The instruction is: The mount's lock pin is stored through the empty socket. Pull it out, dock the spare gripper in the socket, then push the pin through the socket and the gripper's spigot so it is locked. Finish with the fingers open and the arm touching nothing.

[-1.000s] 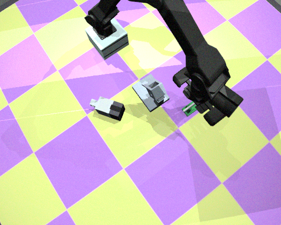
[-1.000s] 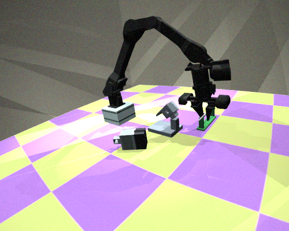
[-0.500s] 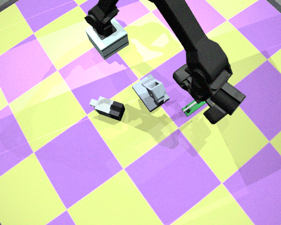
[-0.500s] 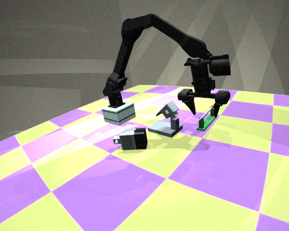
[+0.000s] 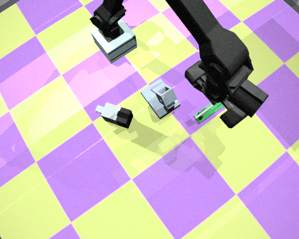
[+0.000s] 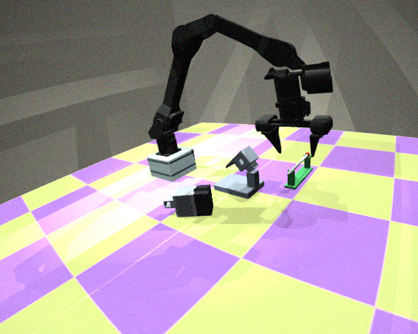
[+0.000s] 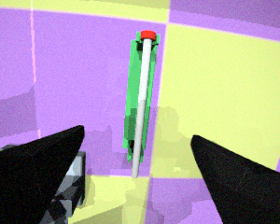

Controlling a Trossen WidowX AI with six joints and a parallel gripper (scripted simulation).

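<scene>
The green rack is 5 cm below my gripper tip and 2 cm to the left of it. The rest, counted from my gripper tip: spare gripper: 25 cm to the right, 16 cm behind, 5 cm below; grey mount: 10 cm to the right, 10 cm behind, 2 cm below.
</scene>
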